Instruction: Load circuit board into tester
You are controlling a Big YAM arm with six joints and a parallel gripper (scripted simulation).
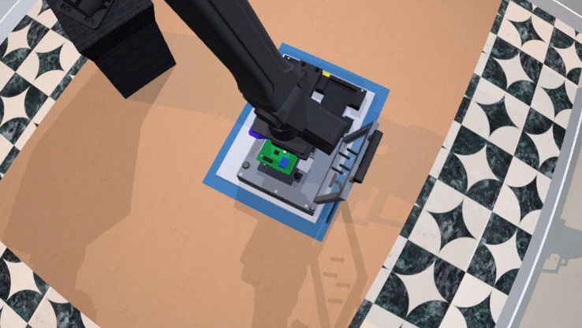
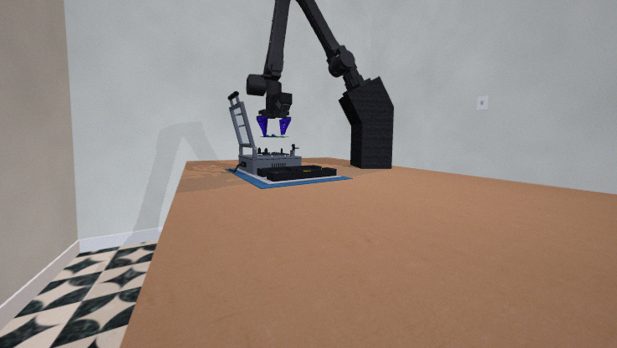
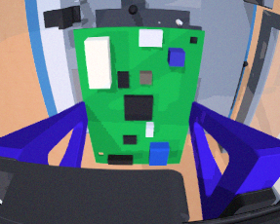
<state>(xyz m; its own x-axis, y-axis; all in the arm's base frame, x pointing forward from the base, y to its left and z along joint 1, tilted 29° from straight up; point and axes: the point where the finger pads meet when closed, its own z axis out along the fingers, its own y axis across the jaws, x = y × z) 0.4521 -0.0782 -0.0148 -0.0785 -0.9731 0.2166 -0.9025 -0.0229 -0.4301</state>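
Right now the tester is 4 cm ahead of my hand, 4 cm to the left of it and 2 cm below it. Also, from my hand: black plate: 1 cm ahead, 1 cm to the left, 7 cm below; green circuit board: right at my hand; dark latch hook: 5 cm behind, 6 cm to the left, 5 cm below.
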